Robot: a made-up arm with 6 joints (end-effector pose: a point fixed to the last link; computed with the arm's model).
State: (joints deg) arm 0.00 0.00 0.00 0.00 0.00 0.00
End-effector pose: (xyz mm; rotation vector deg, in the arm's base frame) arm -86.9 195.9 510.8 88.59 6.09 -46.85
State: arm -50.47 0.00 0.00 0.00 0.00 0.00
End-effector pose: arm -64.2 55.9 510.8 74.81 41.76 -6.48
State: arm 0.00 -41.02 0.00 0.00 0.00 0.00
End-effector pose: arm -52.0 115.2 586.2 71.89 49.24 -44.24
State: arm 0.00 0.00 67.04 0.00 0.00 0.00
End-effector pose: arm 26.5 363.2 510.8 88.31 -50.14 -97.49
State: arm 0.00 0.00 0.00 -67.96 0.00 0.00
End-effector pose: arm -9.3 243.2 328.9 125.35 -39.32 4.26
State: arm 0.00 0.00 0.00 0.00 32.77 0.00
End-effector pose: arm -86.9 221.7 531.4 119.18 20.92 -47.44
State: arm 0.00 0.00 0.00 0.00 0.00 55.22
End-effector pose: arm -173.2 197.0 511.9 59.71 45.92 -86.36
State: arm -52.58 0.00 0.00 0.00 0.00 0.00
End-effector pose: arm -60.7 50.9 510.8 74.00 43.11 -4.77
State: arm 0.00 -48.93 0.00 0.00 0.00 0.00
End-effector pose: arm -36.7 102.2 597.1 67.83 57.16 -43.24
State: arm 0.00 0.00 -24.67 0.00 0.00 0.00
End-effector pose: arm -71.1 119.4 510.8 83.19 24.28 -27.22
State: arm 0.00 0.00 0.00 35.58 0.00 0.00
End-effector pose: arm -37.6 201.8 610.3 61.56 27.66 -67.02
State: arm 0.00 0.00 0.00 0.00 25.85 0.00
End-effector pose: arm -86.9 217.3 525.8 112.76 17.62 -47.55
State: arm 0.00 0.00 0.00 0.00 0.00 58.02
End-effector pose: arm -177.1 197.1 514.2 57.82 47.89 -88.12
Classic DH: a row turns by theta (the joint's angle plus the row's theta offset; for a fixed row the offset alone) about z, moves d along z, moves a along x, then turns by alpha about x. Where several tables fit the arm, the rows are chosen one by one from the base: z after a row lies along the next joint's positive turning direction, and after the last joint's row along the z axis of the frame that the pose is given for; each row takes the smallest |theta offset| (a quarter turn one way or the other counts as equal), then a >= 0, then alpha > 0; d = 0 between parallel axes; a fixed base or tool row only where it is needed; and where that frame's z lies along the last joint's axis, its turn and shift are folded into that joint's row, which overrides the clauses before.
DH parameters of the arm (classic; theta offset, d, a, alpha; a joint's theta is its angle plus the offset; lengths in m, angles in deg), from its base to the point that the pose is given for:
base (fixed): 64.05 0 0.1668 180
joint 1: 70.76 -0.4758 0.0011 -44.7
joint 2: 0 -0.0659 0.0167 44.7
joint 3: -25.75 0.0441 0.0078 96.07
joint 4: 87.91 -0.0135 -0.0883 108.92
joint 5: -6.93 -0.2371 -0.0292 -89.29
joint 6: 9.36 -0.0955 0.0751 -155.11
tool (fixed): 65.1 -0.1307 0 0

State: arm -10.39 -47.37 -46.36 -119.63 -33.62 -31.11
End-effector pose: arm -75.1 184.5 380.5 174.84 -20.47 1.53
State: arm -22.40 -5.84 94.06 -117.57 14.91 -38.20
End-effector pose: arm 122.4 242.0 320.8 43.17 -126.09 74.39
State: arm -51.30 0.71 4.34 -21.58 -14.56 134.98
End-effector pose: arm -197.4 -35.9 494.3 -16.81 68.67 -87.11
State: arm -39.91 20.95 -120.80 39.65 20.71 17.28
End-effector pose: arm 140.8 73.0 646.3 -22.14 55.18 35.89
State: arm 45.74 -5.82 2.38 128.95 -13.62 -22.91
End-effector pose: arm 268.4 138.6 566.0 17.80 87.70 -106.79
